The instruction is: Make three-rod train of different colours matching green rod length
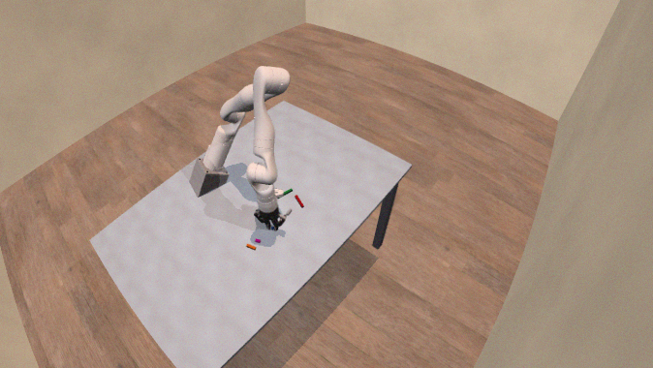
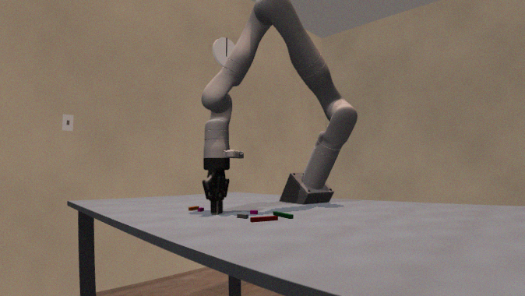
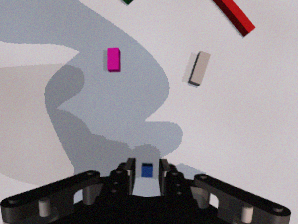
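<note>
Now: hand 10 mm above the blue rod. The rest, counted from my hand: grey rod (110 mm to the left, 10 mm below); then red rod (180 mm to the left, 10 mm below, 10 mm ahead); then orange rod (120 mm to the right, 10 mm below, 10 mm behind).
</note>
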